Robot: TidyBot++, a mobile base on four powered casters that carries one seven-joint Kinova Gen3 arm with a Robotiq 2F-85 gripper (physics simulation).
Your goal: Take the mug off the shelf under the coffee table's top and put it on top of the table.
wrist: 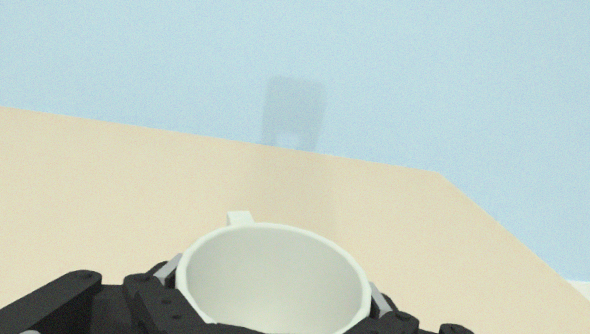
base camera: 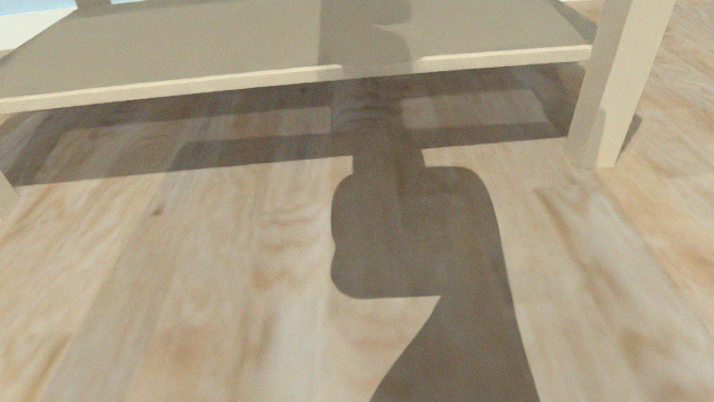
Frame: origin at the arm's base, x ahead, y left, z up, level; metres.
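Seen in the pictures: gripper, between the fingertips: (wrist: 273, 287).
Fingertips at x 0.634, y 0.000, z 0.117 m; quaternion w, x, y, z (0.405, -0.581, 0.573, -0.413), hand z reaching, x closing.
A point is followed by its place in that frame.
A white mug (wrist: 275, 275) @[z 0.109, x 0.654, y 0.000 m] shows at the bottom of the wrist view, its open rim tilted toward the camera and its small handle on the far side. My gripper (wrist: 273, 287) @[z 0.117, x 0.634, y 0.001 m] is shut on the mug, with one finger on each side of it. The beige top of the coffee table (wrist: 125, 190) @[z 0.054, x 0.824, y 0.177 m] spreads behind and around the mug in the wrist view; the mug's base is hidden, so whether it touches the top cannot be told. The table's lower shelf (base camera: 200, 40) @[z -0.246, x 0.733, y 0.253 m] shows across the upper base camera view. Neither gripper nor mug shows in that view.
A table leg (base camera: 607, 90) @[z -0.280, x 0.563, y -0.279 m] stands at the right in the base camera view, and part of another at the left edge. The arm's shadow falls across the shelf and the wood floor (base camera: 200, 300) @[z -0.396, x 0.371, y 0.193 m]. A light blue wall (wrist: 150, 60) @[z 0.154, x 1.318, y 0.382 m] rises beyond the table top's far edge.
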